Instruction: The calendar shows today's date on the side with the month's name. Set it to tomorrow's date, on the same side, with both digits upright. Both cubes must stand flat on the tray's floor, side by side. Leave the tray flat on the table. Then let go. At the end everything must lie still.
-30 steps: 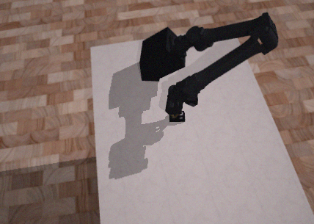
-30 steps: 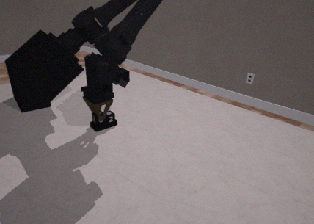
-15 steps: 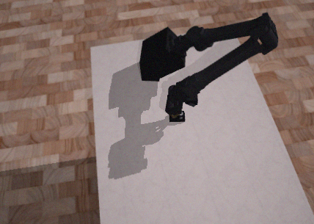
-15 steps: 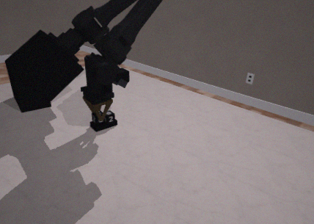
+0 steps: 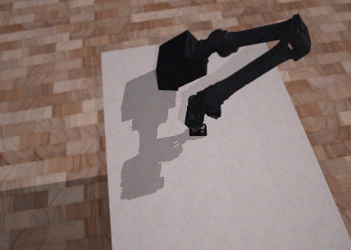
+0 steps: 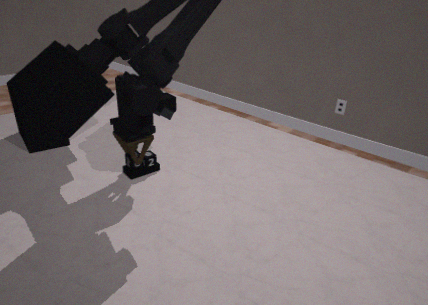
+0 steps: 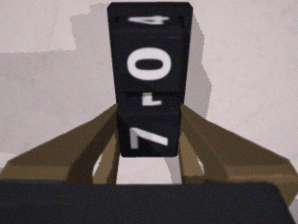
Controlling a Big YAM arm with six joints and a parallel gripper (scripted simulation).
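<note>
Now: hand right at the black digit cube. Also, from my hand: black tray (30 mm below, 20 mm to the left).
</note>
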